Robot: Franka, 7 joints.
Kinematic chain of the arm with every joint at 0, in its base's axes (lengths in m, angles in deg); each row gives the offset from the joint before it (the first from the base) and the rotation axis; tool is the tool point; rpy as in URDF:
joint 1: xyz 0 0 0.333 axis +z
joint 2: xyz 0 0 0 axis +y
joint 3: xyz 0 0 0.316 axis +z
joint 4: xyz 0.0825 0 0 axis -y
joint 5: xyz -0.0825 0 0.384 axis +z
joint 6: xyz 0 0 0 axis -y
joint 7: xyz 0.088 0 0 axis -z
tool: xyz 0 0 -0.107 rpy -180 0 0
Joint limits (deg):
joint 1: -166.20..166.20
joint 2: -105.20..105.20
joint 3: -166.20..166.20
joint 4: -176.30..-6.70
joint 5: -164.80..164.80
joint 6: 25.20..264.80
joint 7: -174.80..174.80
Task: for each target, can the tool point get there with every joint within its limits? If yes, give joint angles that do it. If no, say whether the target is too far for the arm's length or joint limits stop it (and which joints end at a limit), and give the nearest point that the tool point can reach.
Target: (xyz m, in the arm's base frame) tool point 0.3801 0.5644 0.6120
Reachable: yes | joints 19.01 75.79 126.44 -61.88 -93.76 66.23 -76.63
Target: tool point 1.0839 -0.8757 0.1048
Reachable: no: too far | nearest point 0.6585 -0.5320 0.1944 | short by 0.554 m
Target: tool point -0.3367 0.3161 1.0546
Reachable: yes | joints -32.95 -48.73 20.88 -30.11 27.08 149.46 20.77
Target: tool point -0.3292 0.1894 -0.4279
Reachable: no: joint limits stop it (at a limit: joint 2) | nearest point -0.3189 0.1835 -0.3540 | short by 0.075 m
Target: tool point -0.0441 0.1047 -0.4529
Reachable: no: joint limits stop it (at a limit: joint 2) | nearest point -0.0558 0.1325 -0.3421 | short by 0.115 m
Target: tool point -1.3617 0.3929 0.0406
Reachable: no: too far | nearest point -0.8073 0.2329 0.1597 | short by 0.589 m
